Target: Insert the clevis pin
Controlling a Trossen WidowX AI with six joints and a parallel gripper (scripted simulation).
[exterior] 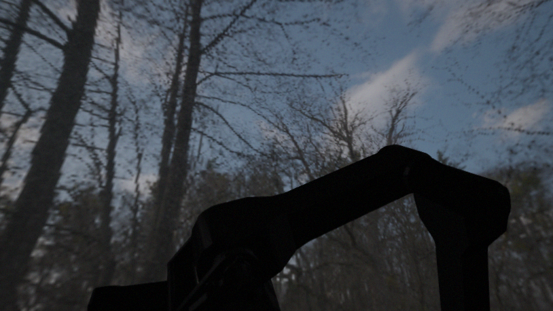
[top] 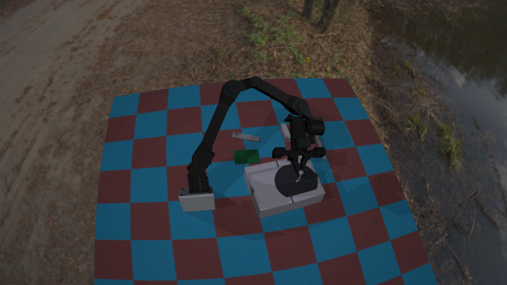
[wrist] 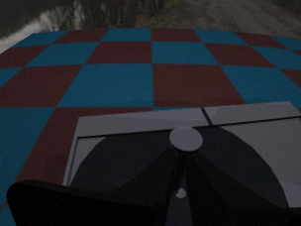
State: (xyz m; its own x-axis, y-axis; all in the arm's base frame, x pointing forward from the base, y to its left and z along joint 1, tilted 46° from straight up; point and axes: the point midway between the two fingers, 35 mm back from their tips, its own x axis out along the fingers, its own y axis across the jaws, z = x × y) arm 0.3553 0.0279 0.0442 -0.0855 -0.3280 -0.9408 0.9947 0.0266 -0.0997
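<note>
The dark round disc is 30 mm below my gripper tip and 10 mm to the left of it. The rest, counted from my gripper tip: steel tray (50 mm below, 50 mm behind, 10 mm to the left); then flat green piece (170 mm to the left, 170 mm behind, 90 mm below); then steel clevis pin (10 mm to the left, 10 mm below).
</note>
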